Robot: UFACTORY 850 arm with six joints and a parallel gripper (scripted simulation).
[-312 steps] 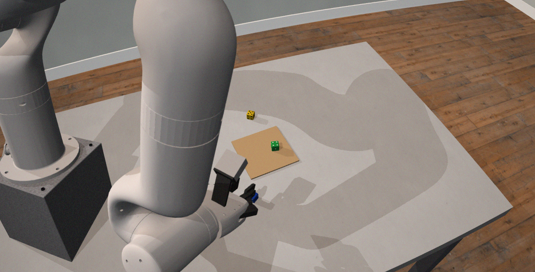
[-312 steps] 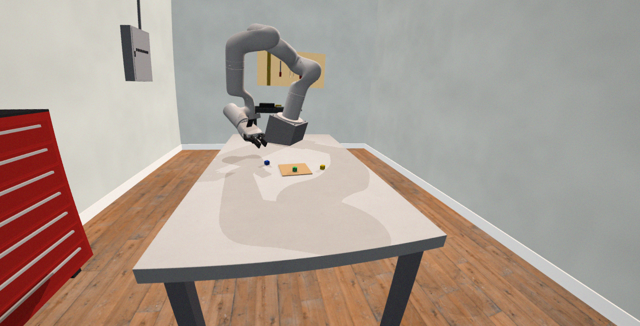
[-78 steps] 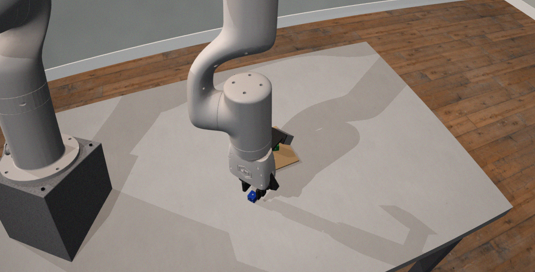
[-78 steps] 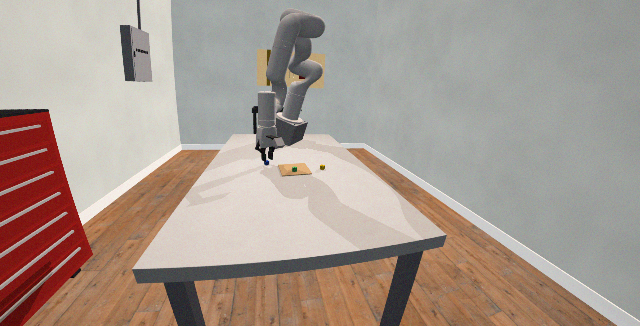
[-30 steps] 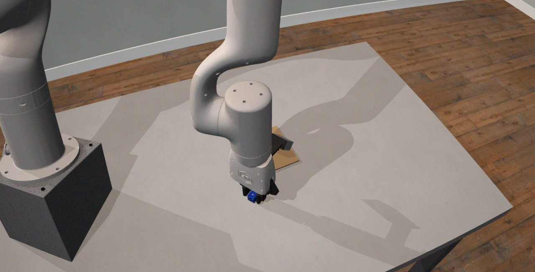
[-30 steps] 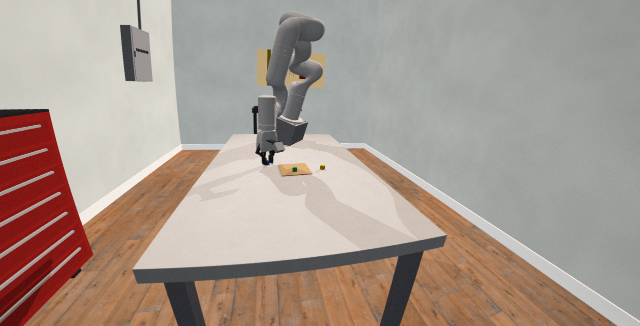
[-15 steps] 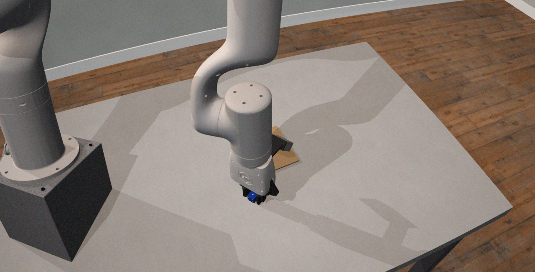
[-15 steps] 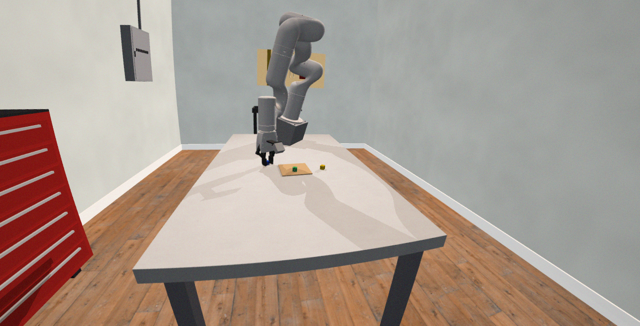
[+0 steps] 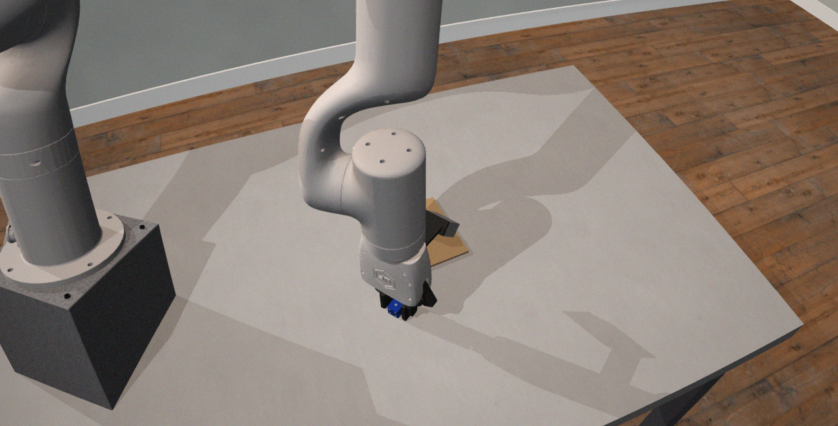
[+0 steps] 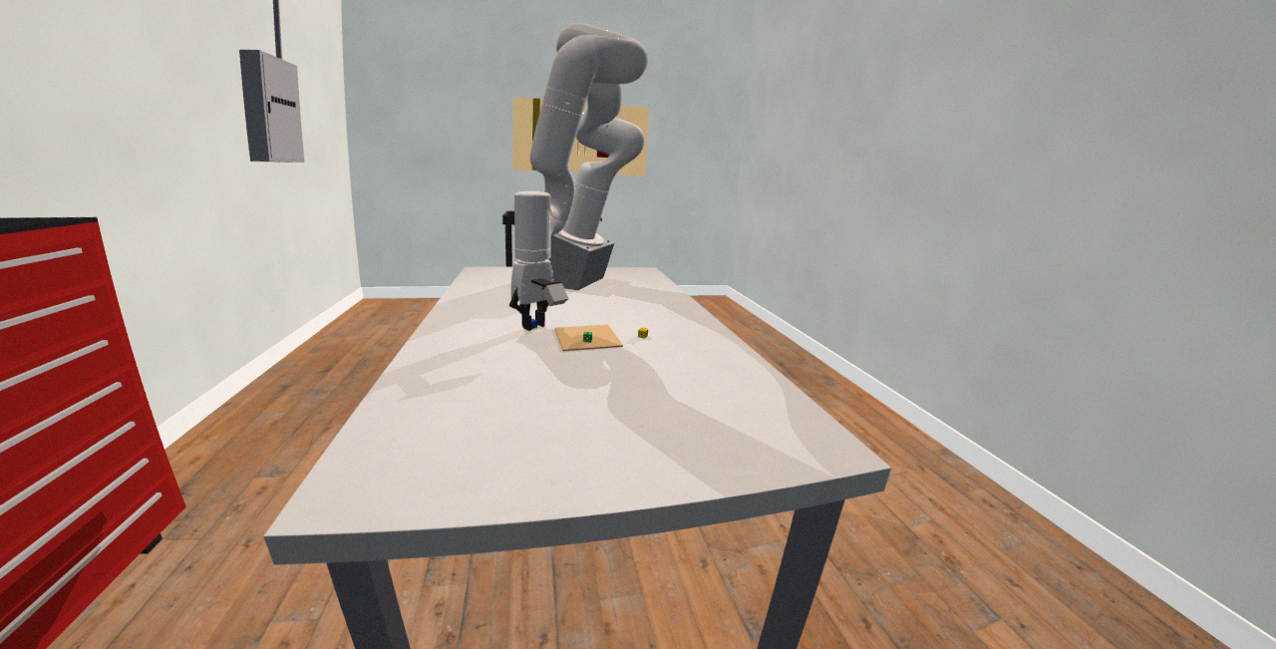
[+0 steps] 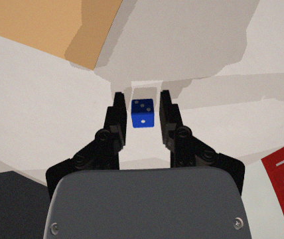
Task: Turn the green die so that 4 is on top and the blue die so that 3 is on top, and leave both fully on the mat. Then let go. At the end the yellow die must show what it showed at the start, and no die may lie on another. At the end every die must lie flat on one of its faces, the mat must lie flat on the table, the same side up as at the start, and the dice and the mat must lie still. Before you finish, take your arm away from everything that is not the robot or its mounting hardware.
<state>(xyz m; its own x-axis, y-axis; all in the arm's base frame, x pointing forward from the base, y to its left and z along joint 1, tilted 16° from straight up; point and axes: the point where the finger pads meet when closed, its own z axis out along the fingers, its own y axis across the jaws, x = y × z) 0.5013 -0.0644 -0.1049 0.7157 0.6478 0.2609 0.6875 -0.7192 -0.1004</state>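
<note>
Right now the blue die is 10 mm below my hand. Round my hand: tan mat: 50 mm ahead, 140 mm to the left, 20 mm below; yellow die: 40 mm ahead, 270 mm to the left, 10 mm below; green die: 80 mm ahead, 140 mm to the left, 10 mm below.
</note>
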